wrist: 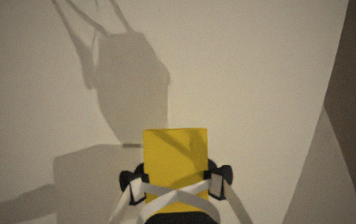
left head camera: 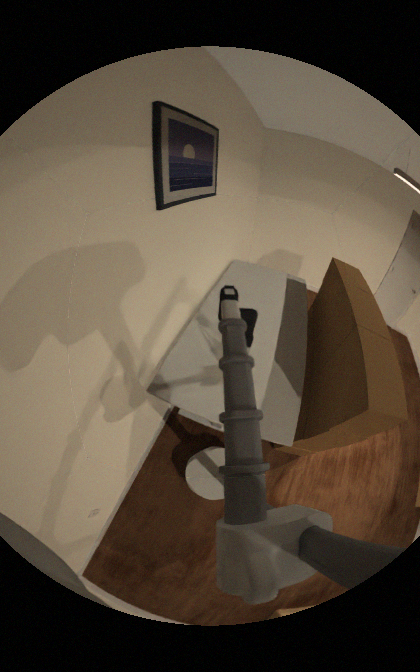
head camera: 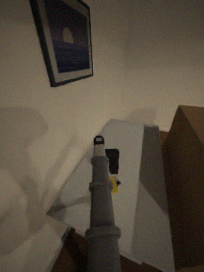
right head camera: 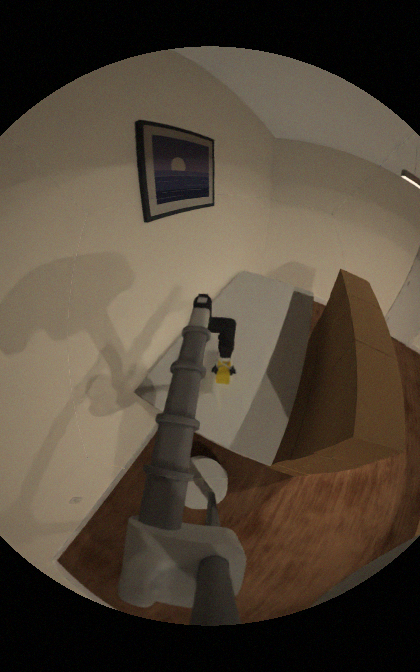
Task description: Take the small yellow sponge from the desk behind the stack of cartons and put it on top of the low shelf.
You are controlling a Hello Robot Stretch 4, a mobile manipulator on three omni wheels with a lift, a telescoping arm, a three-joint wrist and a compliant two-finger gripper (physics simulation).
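Places are measured from the robot's base along level axes (x ahead, y left, z up), in centimetres.
Pixels of known places: gripper, fingertip midpoint: [wrist: 176, 174].
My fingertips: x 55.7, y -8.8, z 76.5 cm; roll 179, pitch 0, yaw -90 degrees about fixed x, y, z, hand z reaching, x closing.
Note:
Behind a point stands the place of what it marks.
The small yellow sponge [head camera: 114, 187] @(x 52.1, y -9.6, z 79.5 cm) [right head camera: 223, 377] [wrist: 175, 155] @(x 58.4, y -8.8, z 79.5 cm) is upright in the wrist view, between the two dark fingertips. My gripper [right head camera: 223, 370] [wrist: 176, 174] @(x 55.7, y -8.8, z 76.5 cm) is shut on it, with a fingertip pressed to each side. The sponge is raised above the pale desk [head camera: 131, 210] @(x 41.2, y -20.1, z 69.2 cm) [left head camera: 265, 300] [right head camera: 255, 340] [wrist: 250, 75] @(x 67.7, y -20.4, z 69.2 cm); its shadow lies apart from it on the desk top. The arm hides the sponge in the left head view. The stack of brown cartons [head camera: 187, 185] @(x 53.8, y -65.9, z 73.5 cm) [left head camera: 340, 370] [right head camera: 335, 390] stands to the right of the desk. The low shelf does not show in these views.
A wall with a framed picture [head camera: 70, 42] @(x 99.4, y 15.0, z 162.0 cm) [left head camera: 190, 155] [right head camera: 180, 170] runs along the desk's left side. A round white object [left head camera: 200, 482] [right head camera: 212, 470] is by the desk's near end, above or on the brown wood floor [left head camera: 150, 540] [right head camera: 300, 540].

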